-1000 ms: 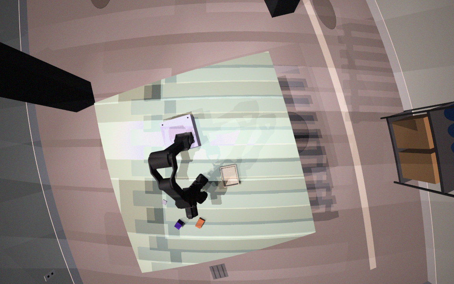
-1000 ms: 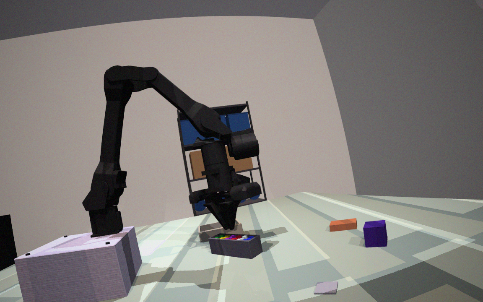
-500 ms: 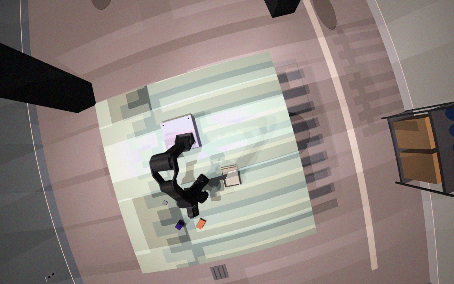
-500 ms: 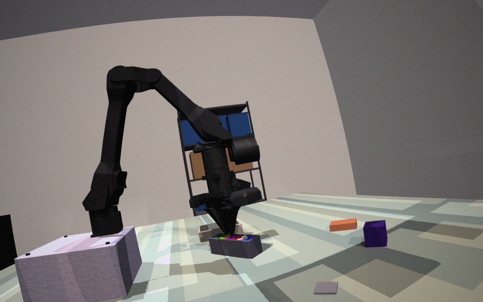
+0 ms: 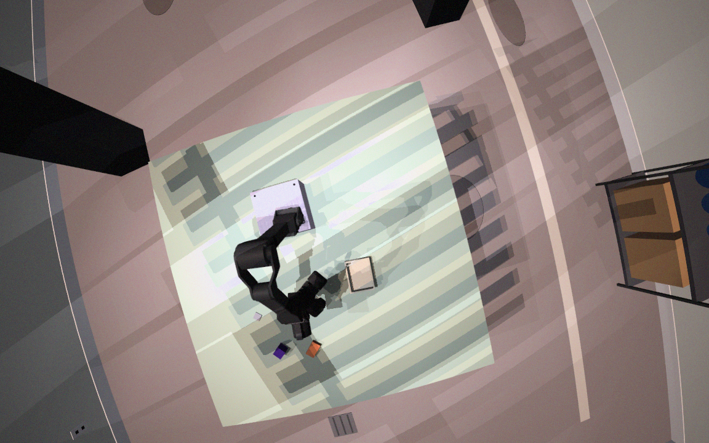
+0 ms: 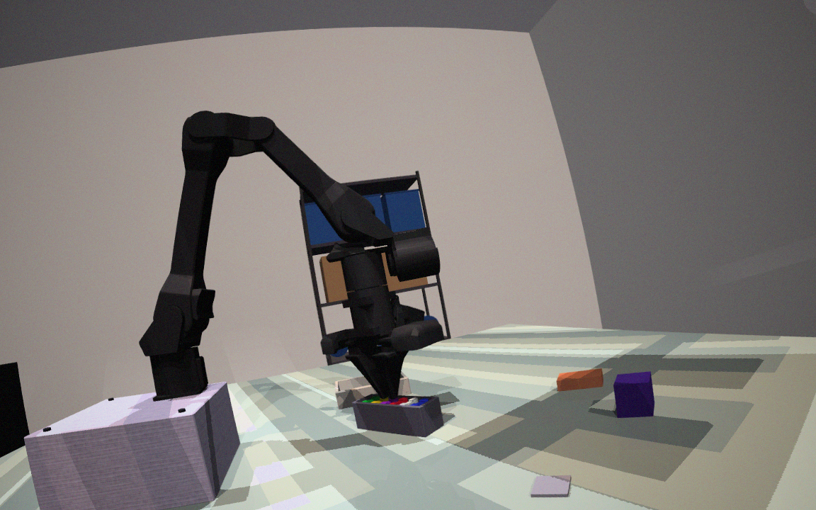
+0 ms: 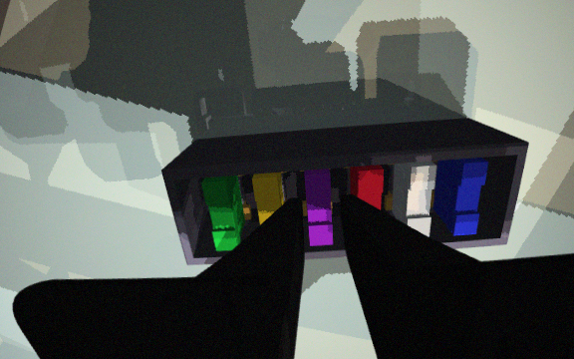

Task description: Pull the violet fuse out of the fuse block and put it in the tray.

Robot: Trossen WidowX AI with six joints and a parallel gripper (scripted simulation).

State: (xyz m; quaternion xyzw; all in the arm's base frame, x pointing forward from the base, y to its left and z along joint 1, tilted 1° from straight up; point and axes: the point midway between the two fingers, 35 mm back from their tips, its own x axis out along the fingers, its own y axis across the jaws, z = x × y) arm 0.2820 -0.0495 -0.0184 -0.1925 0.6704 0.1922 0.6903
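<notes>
My gripper tip is 2 cm above the violet fuse. From my gripper tip the other things lie so: white fuse (3 cm to the right, 2 cm below, 2 cm ahead); then yellow fuse (2 cm below, 1 cm to the left, 1 cm behind); then red fuse (2 cm to the right, 2 cm below, 1 cm ahead).
</notes>
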